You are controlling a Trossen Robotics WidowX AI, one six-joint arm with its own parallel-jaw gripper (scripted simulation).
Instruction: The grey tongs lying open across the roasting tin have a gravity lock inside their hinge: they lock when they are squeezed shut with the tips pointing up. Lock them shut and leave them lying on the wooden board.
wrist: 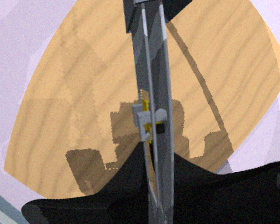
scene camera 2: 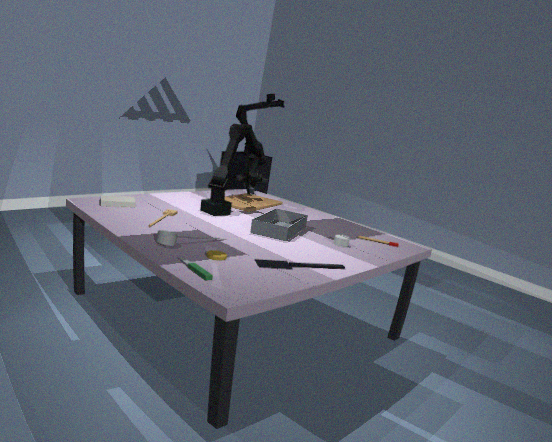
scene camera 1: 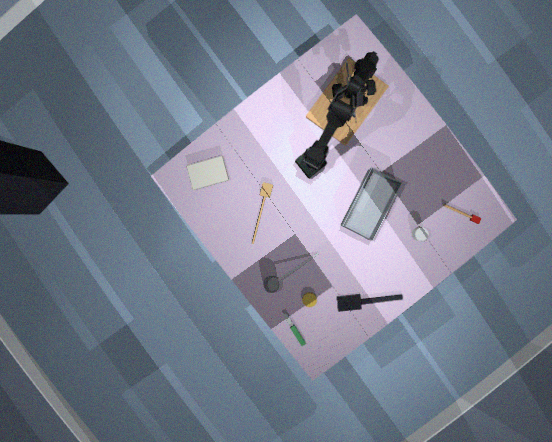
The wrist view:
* my gripper: 147,146
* wooden board: 75,128
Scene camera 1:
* beige block: 212,171
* wooden board: 343,134
